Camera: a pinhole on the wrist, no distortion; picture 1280 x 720 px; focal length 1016.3 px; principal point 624.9 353.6 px. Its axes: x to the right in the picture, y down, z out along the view. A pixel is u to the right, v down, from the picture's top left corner.
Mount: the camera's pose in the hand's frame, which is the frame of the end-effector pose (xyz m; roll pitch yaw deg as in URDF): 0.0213 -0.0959 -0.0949 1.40 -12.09 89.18
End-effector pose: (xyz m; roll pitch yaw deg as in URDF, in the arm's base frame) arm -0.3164 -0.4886 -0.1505 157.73 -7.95 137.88
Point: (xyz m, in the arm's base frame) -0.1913 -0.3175 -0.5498
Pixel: 1132 494
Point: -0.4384 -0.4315 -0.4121
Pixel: 705 167
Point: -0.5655 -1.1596 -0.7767
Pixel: outside the picture
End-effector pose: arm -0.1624 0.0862 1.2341 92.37 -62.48 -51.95
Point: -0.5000 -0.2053 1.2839
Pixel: 1087 316
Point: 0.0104 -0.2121 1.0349
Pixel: outside the picture
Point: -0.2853 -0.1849 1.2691
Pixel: 847 169
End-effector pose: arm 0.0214 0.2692 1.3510 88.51 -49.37 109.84
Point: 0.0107 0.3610 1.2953
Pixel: 758 422
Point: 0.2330 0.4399 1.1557
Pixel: 535 691
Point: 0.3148 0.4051 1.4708
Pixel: 1238 149
